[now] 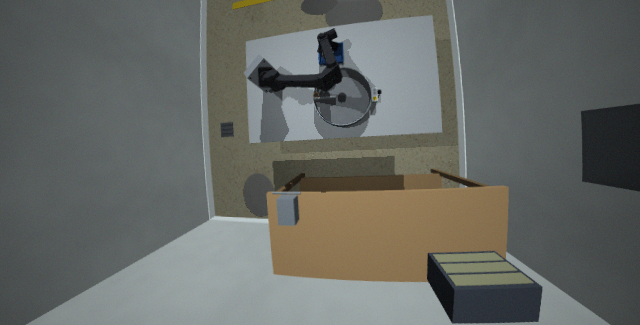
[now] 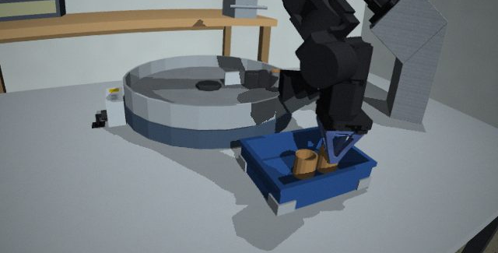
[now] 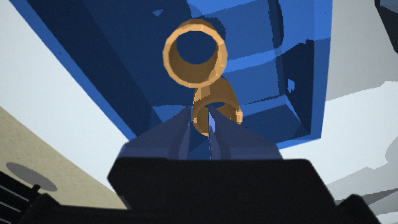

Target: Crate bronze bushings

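The crate is 4 cm ahead of my hand, 2 cm to the right of it and 1 cm below it. From my hand the other things lie so: turning table 4 cm ahead, 37 cm to the right, 1 cm above.
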